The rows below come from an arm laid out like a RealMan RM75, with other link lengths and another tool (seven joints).
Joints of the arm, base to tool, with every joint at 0 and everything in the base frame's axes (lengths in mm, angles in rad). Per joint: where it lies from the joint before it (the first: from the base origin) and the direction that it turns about. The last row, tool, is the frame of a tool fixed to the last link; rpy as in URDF.
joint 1: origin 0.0 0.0 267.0 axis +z
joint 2: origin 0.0 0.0 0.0 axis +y
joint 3: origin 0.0 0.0 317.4 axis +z
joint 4: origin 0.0 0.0 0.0 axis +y
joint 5: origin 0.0 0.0 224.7 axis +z
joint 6: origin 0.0 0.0 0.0 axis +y
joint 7: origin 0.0 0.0 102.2 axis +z
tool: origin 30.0 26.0 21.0 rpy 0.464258 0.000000 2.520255
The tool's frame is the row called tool.
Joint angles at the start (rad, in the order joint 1, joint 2, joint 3, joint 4, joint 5, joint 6, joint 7):
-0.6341 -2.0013 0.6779 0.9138 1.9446 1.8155 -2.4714
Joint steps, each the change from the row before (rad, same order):
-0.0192 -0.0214 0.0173 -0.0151 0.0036 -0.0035 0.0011
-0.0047 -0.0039 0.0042 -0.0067 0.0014 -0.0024 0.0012
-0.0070 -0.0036 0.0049 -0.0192 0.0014 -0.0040 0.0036
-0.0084 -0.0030 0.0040 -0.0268 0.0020 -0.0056 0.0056
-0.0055 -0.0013 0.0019 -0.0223 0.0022 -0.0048 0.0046
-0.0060 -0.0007 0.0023 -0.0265 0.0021 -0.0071 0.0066
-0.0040 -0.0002 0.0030 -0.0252 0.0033 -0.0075 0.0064
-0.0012 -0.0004 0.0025 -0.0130 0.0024 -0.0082 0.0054
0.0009 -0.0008 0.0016 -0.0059 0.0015 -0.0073 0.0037
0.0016 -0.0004 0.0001 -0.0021 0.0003 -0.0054 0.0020
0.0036 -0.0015 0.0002 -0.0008 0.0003 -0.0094 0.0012
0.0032 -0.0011 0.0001 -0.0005 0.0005 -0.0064 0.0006
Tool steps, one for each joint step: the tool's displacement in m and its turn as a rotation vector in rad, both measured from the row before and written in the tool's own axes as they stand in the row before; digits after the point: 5 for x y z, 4 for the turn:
0.00190 0.00671 0.01641 0.0051 0.0322 -0.0206
0.00003 0.00193 0.00353 0.0004 0.0062 -0.0056
-0.00033 0.00389 0.00421 0.0027 0.0071 -0.0136
-0.00070 0.00492 0.00427 0.0038 0.0062 -0.0172
-0.00066 0.00405 0.00237 0.0025 0.0023 -0.0142
-0.00092 0.00465 0.00237 0.0026 0.0013 -0.0149
-0.00072 0.00496 0.00154 0.0000 -0.0004 -0.0148
-0.00060 0.00306 0.00065 -0.0017 -0.0031 -0.0048
-0.00036 0.00205 -0.00003 -0.0015 -0.0047 -0.0009
-0.00031 0.00101 -0.00055 -0.0002 -0.0052 0.0009
-0.00043 0.00161 -0.00097 -0.0003 -0.0102 0.0014
-0.00020 0.00133 -0.00094 -0.0005 -0.0076 0.0003

